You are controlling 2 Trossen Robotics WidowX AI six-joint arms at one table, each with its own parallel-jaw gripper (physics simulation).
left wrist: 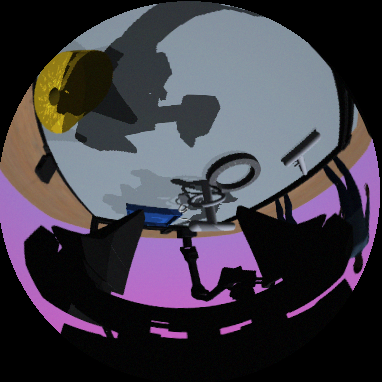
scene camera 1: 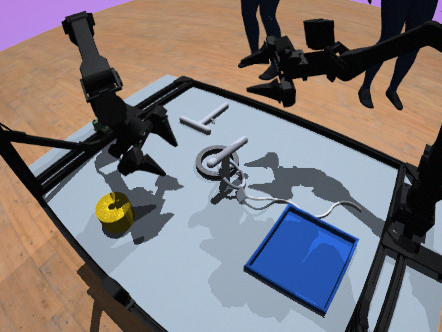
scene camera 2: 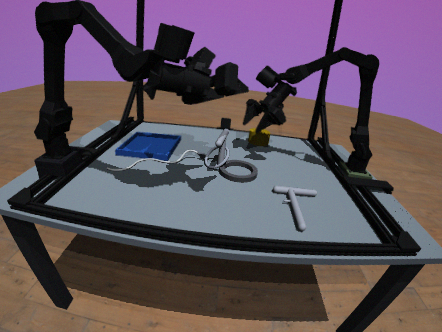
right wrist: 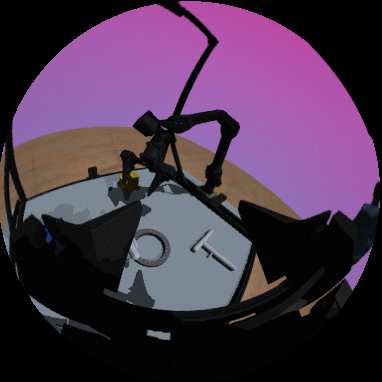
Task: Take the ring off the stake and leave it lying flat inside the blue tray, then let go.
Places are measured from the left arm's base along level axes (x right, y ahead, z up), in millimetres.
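Pixels of known places: left gripper, fingertip midpoint: [left wrist: 190, 212] [scene camera 1: 171, 160] [scene camera 2: 249, 128] [right wrist: 134, 189]; right gripper, fingertip midpoint: [left wrist: 258, 280] [scene camera 1: 243, 75] [right wrist: 191, 205]; left arm's base, link origin: [scene camera 2: 355, 168] [right wrist: 206, 189]; right arm's base, link origin: [left wrist: 186, 236] [scene camera 1: 418, 201] [scene camera 2: 58, 154].
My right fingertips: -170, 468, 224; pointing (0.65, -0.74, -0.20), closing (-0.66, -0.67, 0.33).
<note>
For each thing: its middle in the pictures, then the offset to it from my right fingertips, as dx, dy, dz. "pt": a spot on its surface instead.
- thick grey ring, body centre: [left wrist: 234, 175] [scene camera 1: 217, 161] [right wrist: 149, 246] [scene camera 2: 238, 170] +70, -34, -248
- blue tray, body centre: [scene camera 1: 305, 254] [scene camera 2: 150, 144] [left wrist: 150, 217] +165, +305, -245
- yellow cylinder, body centre: [scene camera 1: 115, 212] [scene camera 2: 259, 136] [right wrist: 128, 180] +372, -102, -231
- loose grey-white T piece, body centre: [scene camera 2: 301, 207] [left wrist: 305, 160] [scene camera 1: 209, 113] [right wrist: 219, 252] -88, -210, -246
- white cord, surface spot: [scene camera 1: 270, 199] pt +94, +160, -237
A T-shaped stake [scene camera 1: 229, 151] [scene camera 2: 221, 159] [left wrist: 209, 202] stands upright near the table's middle. A thin ring [scene camera 1: 243, 179] [scene camera 2: 206, 158] joined to a white cord loops around its post. A thick grey ring [scene camera 1: 199, 164] [scene camera 2: 239, 178] [left wrist: 256, 169] [right wrist: 166, 248] lies flat on the table beside the stake. The blue tray [scene camera 1: 280, 255] [scene camera 2: 150, 151] [left wrist: 152, 215] is empty. My left gripper [scene camera 1: 170, 160] [scene camera 2: 253, 125] [left wrist: 190, 212] [right wrist: 134, 189] is open above the table near the yellow cylinder. My right gripper [scene camera 1: 244, 77] [right wrist: 191, 205] is open, high above the table. Its left finger hides most of the stake in the right wrist view.
A yellow cylinder [scene camera 1: 116, 212] [scene camera 2: 259, 138] [left wrist: 72, 90] [right wrist: 129, 181] stands near one table edge. A loose grey-white T piece [scene camera 1: 204, 124] [scene camera 2: 296, 207] [left wrist: 301, 149] [right wrist: 215, 250] lies flat. The white cord [scene camera 1: 270, 201] [scene camera 2: 175, 161] runs past the tray. Black rails border the table.
</note>
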